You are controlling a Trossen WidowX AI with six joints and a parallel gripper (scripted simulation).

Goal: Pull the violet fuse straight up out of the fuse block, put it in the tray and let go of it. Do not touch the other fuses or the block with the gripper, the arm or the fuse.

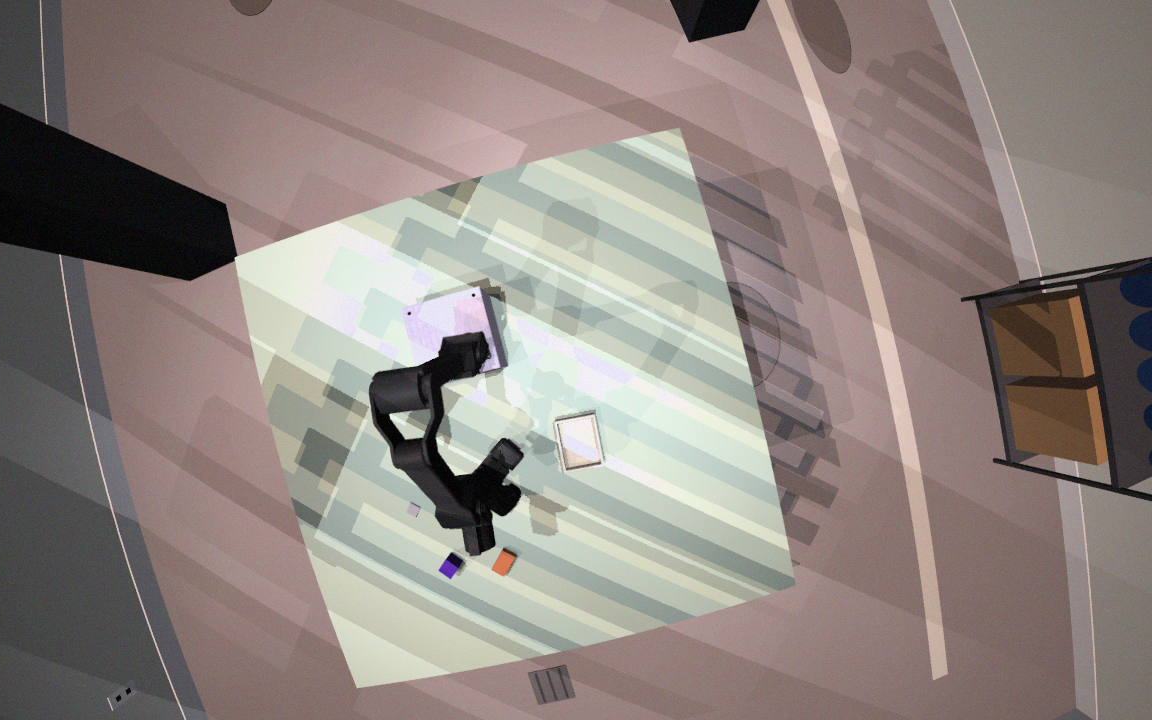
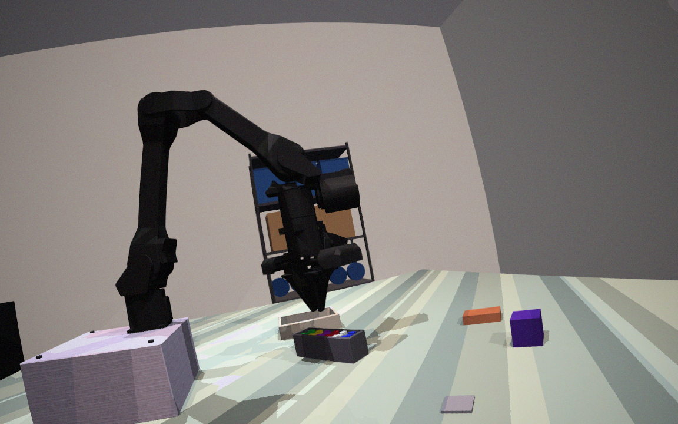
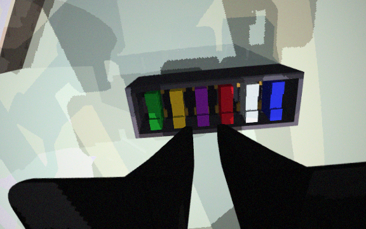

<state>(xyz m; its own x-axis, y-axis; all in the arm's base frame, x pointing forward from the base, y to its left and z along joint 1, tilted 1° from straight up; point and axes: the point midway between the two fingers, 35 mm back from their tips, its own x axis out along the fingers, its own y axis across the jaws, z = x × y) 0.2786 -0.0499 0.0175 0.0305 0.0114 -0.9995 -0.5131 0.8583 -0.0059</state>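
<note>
Now: gripper tip 5 cm above the violet fuse. Also, from my gripper tip: green fuse 5 cm below, 3 cm to the left, 2 cm behind; then yellow fuse 5 cm below, 1 cm to the left, 1 cm behind; then red fuse 5 cm below, 2 cm to the right, 1 cm ahead.
</note>
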